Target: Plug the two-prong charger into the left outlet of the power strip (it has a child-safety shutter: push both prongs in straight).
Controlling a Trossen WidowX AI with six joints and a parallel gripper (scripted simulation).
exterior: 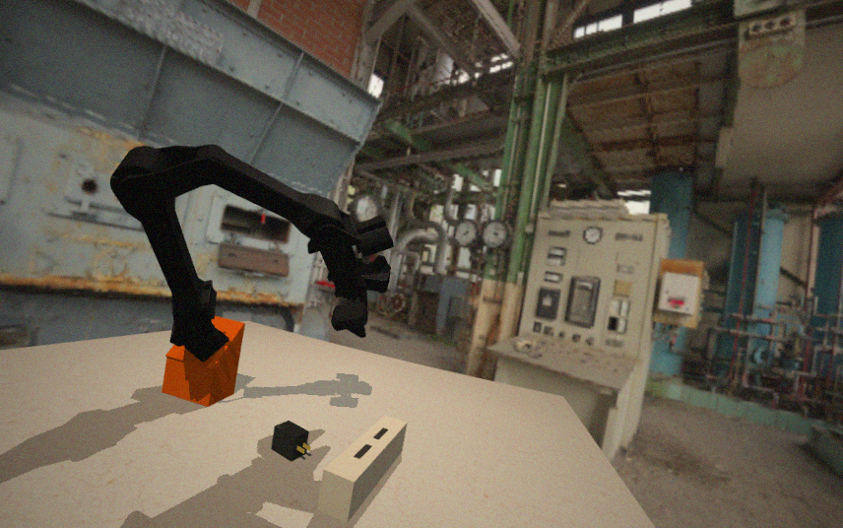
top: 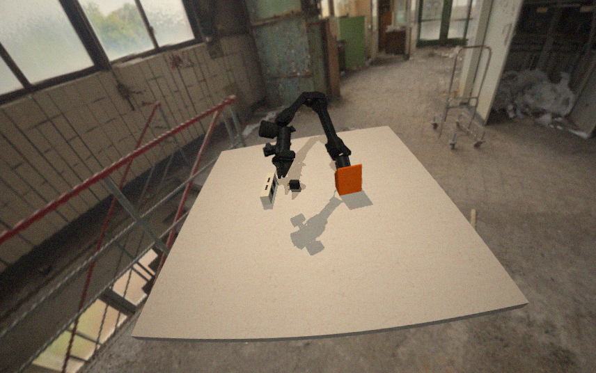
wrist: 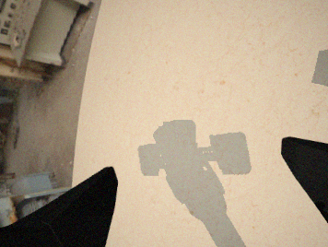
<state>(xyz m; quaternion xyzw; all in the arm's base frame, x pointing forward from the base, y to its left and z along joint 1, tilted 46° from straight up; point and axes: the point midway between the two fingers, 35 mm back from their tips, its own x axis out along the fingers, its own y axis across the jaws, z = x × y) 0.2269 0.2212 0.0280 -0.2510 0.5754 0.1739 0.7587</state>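
My gripper tip is now 190 mm to the left of the two-prong charger, 190 mm above it and 20 mm short of it.
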